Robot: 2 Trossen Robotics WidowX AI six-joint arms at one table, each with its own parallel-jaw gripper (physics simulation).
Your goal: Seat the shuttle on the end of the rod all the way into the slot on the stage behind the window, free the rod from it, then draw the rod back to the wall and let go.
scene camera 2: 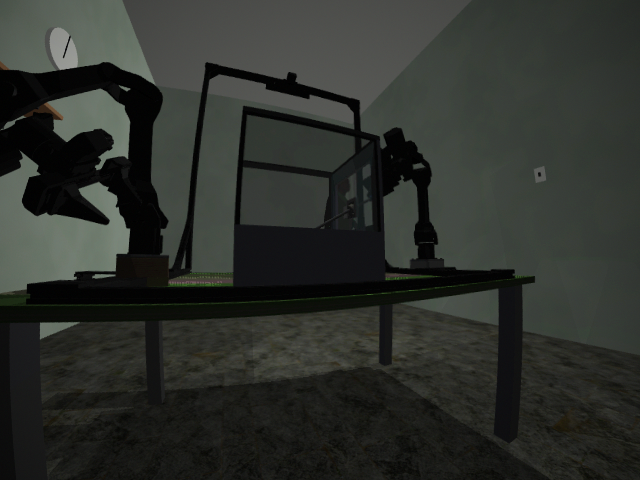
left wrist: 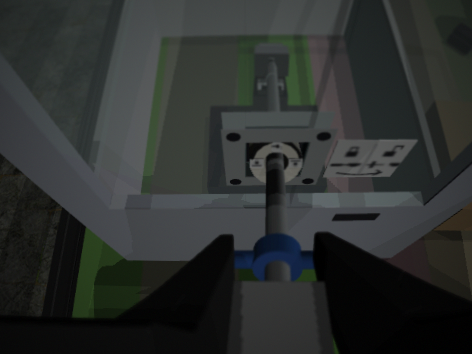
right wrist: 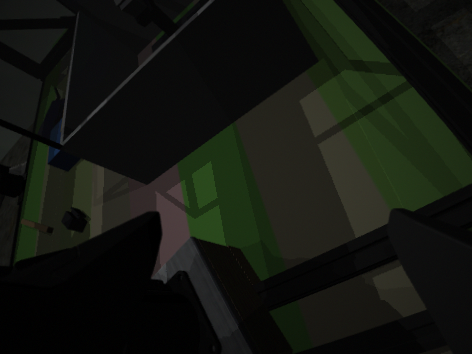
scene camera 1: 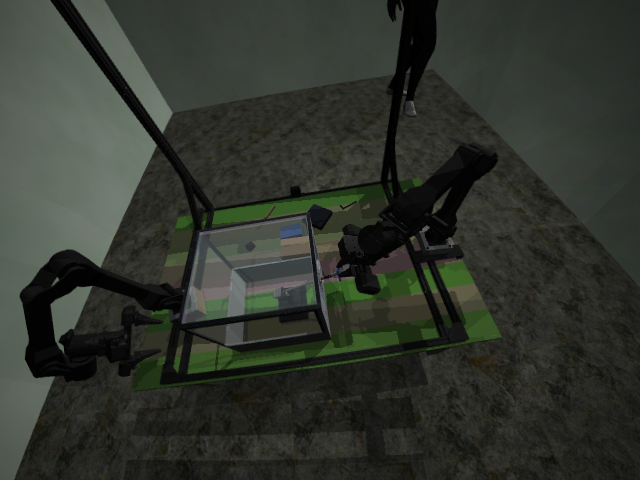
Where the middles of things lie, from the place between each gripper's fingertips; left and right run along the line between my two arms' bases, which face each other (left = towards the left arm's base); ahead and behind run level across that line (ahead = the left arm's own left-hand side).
Labels:
My right gripper is now 4 cm past the glass-walled box (scene camera 2: 309, 209), 36 cm to the right of it and 4 cm below it.
The glass-walled box lies 200 mm to the right of my left hand, 70 mm below it and 30 mm behind it.

